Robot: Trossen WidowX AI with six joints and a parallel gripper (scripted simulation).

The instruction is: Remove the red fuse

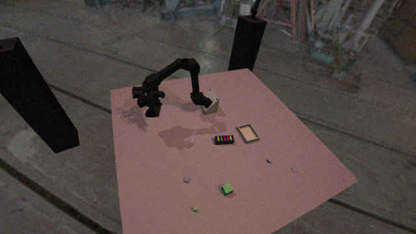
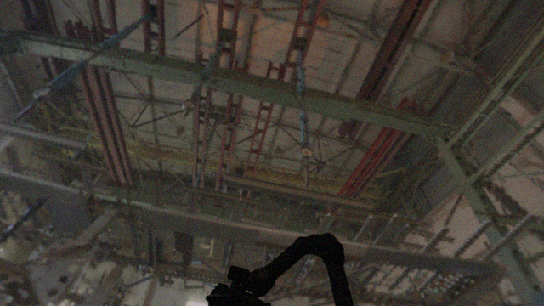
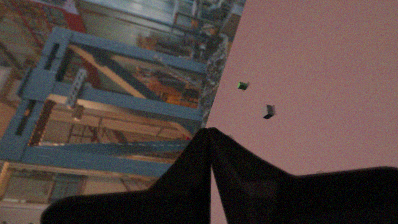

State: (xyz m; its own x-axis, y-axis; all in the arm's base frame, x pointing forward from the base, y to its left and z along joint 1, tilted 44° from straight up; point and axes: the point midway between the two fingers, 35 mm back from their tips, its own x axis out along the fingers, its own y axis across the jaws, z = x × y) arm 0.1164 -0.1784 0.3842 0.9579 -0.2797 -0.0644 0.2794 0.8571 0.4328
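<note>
My gripper tip is 35 cm to the right of the purple fuse, 21 cm above it and 17 cm short of it. From my gripper tip the other things lie so: green fuse 33 cm to the left, 21 cm below, 16 cm ahead; yellow fuse 31 cm to the left, 21 cm below, 15 cm ahead; red fuse 36 cm to the left, 21 cm below, 18 cm ahead.
</note>
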